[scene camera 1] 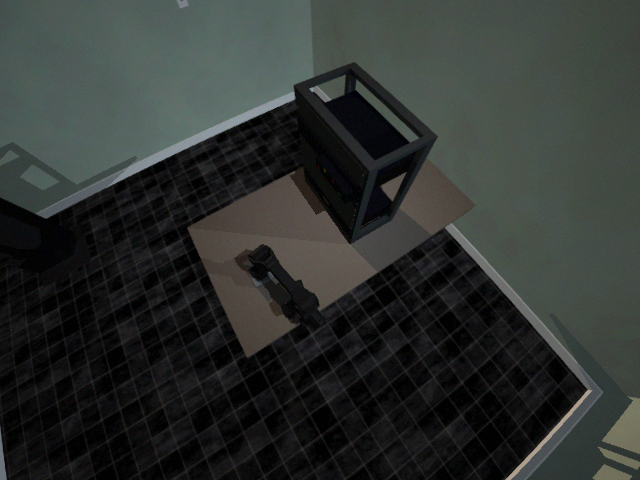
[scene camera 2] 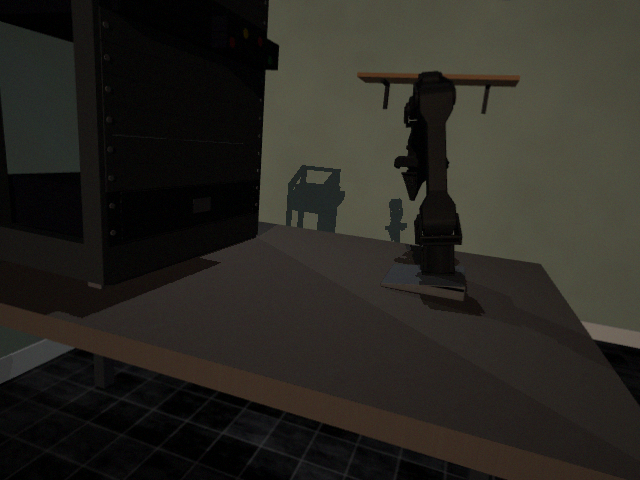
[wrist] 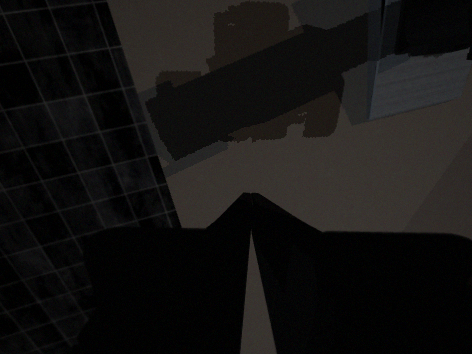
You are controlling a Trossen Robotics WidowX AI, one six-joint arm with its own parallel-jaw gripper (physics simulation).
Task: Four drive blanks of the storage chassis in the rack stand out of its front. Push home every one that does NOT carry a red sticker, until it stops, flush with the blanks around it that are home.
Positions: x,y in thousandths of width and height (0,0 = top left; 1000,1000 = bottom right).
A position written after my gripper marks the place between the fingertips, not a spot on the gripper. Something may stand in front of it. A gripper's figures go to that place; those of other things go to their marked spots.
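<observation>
My gripper (scene camera 2: 645,418) is 115 cm from the lens. There is a rack (scene camera 2: 216,424) as well, and the rack is 78 cm from the lens.
</observation>
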